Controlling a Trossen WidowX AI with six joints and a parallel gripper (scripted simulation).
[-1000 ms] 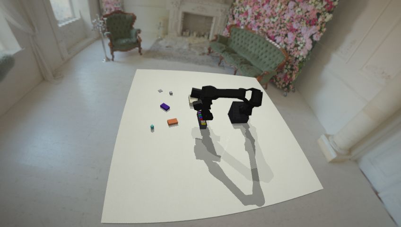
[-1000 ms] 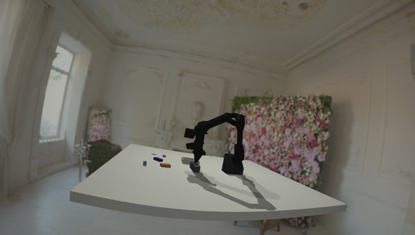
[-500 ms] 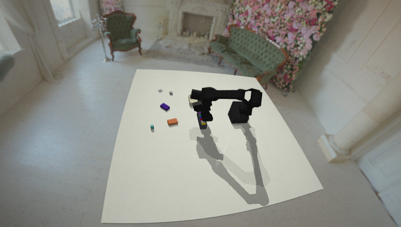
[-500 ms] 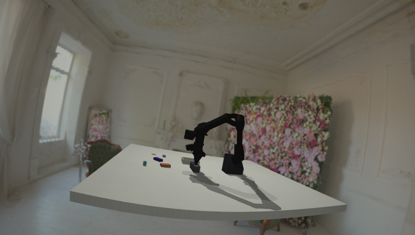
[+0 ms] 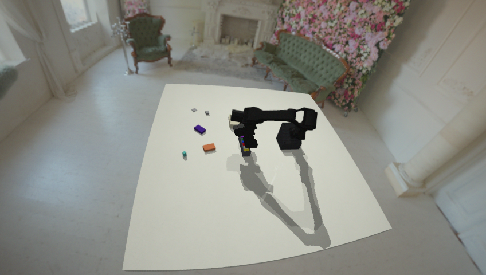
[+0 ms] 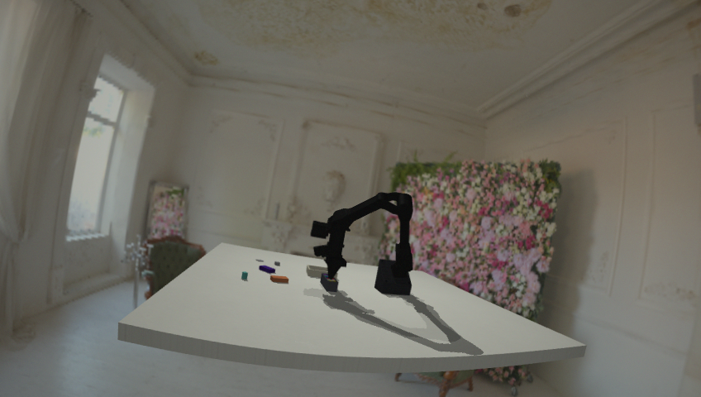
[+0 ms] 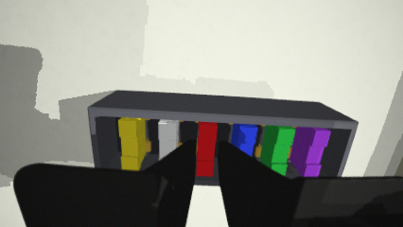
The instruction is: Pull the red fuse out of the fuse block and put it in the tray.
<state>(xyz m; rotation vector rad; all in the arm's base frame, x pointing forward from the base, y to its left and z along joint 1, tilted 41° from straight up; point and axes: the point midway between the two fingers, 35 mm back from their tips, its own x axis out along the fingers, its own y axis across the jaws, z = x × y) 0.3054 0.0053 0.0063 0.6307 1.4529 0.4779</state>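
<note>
Right now my gripper tip is 220 mm to the left of the tray, 30 mm past it and 30 mm above it. From my gripper tip the other things lie so: purple block: 230 mm ahead, 170 mm to the right, 30 mm below; red fuse: 10 mm below; orange block: 200 mm ahead, 30 mm below, 20 mm to the right.
</note>
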